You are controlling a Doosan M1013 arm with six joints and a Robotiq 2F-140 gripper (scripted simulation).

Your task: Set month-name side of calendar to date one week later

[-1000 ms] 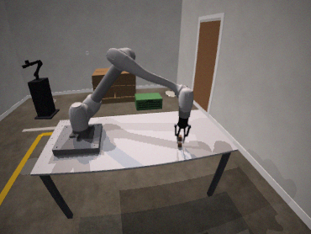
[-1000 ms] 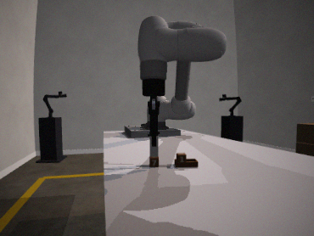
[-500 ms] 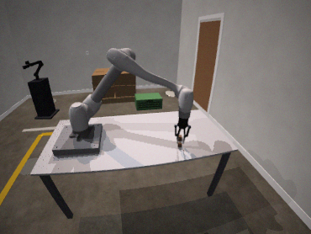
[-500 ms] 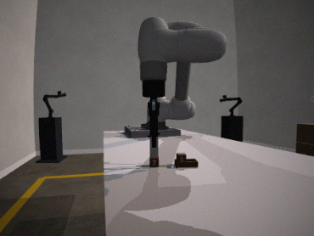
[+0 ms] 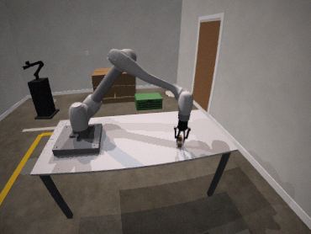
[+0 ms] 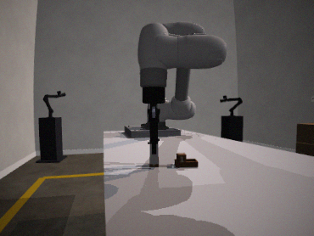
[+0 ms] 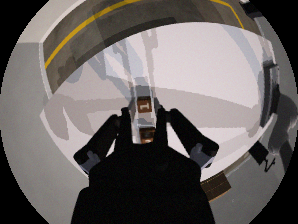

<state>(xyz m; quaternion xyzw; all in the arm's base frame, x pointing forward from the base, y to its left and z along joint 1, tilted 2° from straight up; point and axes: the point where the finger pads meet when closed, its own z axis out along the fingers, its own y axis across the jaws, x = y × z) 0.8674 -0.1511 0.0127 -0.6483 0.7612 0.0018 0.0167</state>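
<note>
The brown tray is 11 cm to the left of my hand, 4 cm below it and 2 cm ahead of it.
</note>
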